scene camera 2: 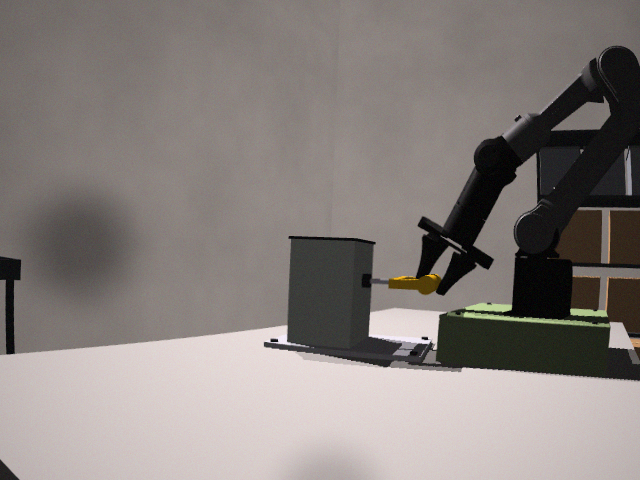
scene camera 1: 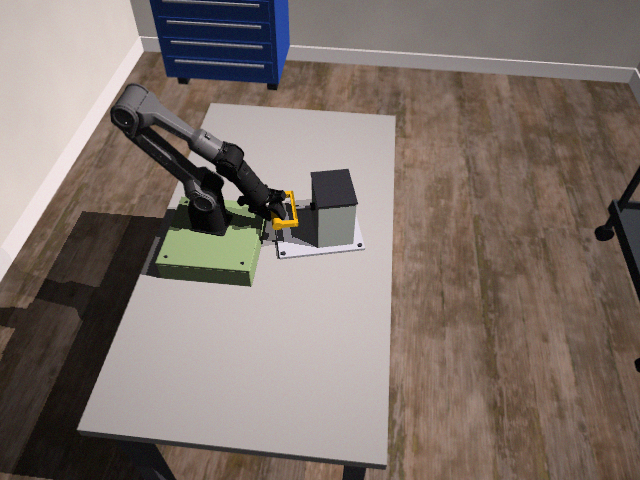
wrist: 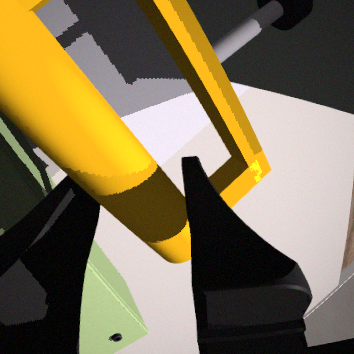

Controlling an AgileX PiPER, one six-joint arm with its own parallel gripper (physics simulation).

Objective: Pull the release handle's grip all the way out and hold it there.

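Note:
The release handle's yellow grip (scene camera 1: 277, 223) (scene camera 2: 428, 284) (wrist: 100, 125) is a round bar on a yellow frame (scene camera 1: 295, 209) (scene camera 2: 401, 282) (wrist: 215, 85). A grey rod (scene camera 2: 380, 281) (wrist: 240, 41) joins the frame to a dark collar on the grey box (scene camera 1: 336, 224) (scene camera 2: 323, 294). A length of the rod shows between collar and frame, so the grip stands out from the box. My gripper (scene camera 1: 280, 211) (scene camera 2: 431, 284) (wrist: 137, 180) is shut on the grip, one finger on each side of the bar. Its fingers hide part of the bar in scene camera 1.
The box stands on a white base plate (scene camera 1: 299, 252) on the table (scene camera 1: 258, 361). The arm's green base block (scene camera 1: 206, 250) (scene camera 2: 522, 343) is close to the plate. A blue drawer cabinet (scene camera 1: 219, 36) stands behind the table. A dark shelf unit (scene camera 2: 594, 200) stands behind the arm.

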